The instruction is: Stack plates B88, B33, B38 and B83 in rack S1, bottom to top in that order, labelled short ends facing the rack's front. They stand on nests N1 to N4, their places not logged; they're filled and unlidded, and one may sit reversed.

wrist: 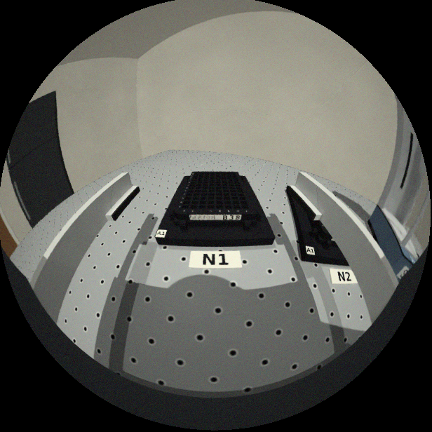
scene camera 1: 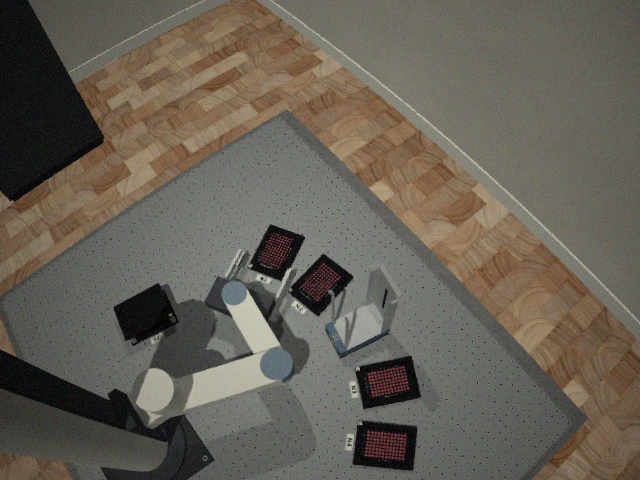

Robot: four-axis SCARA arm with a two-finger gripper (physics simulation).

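Where they show: gripper, between the fingertips: [scene camera 1: 265,259]; arm's base, origin of its link: [scene camera 1: 146,446].
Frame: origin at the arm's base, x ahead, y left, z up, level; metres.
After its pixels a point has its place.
Plate B38 [scene camera 1: 277,250] {x 0.663, y 0.254, z 0.037 m} [wrist: 215,195] sits on nest N1 [wrist: 215,240], its labelled short end facing the wrist camera. A filled plate [scene camera 1: 321,279] {x 0.709, y 0.093, z 0.037 m} sits on nest N2 [wrist: 325,257]; its label is unreadable here. Filled plates also sit at N3 [scene camera 1: 388,381] {x 0.663, y -0.268, z 0.038 m} and N4 [scene camera 1: 386,445] {x 0.545, y -0.401, z 0.039 m}, labels unreadable. Rack S1 [scene camera 1: 364,343] {x 0.681, y -0.141, z 0.042 m} [wrist: 390,235], with a blue base and clear upright parts, stands between N2 and N3; no plate shows in it. My gripper [scene camera 1: 266,260] {x 0.609, y 0.232, z 0.076 m} [wrist: 213,176] is open and empty, at the N1 label's side of B38, with its fingers apart to either side of the plate's line.
A black slab-like object [scene camera 1: 146,314] {x 0.221, y 0.309, z 0.073 m} lies on the grey perforated table [scene camera 1: 289,170] {x 0.879, y 0.493, z 0.013 m} at the left, beside a small label. The arm's column [scene camera 1: 77,428] {x 0.052, y -0.054, z 0.539 m} stands at the lower left. In the wrist view, part of the N2 nest shows behind the right finger. A dark cabinet [scene camera 1: 41,98] [wrist: 40,155] stands beyond the table.
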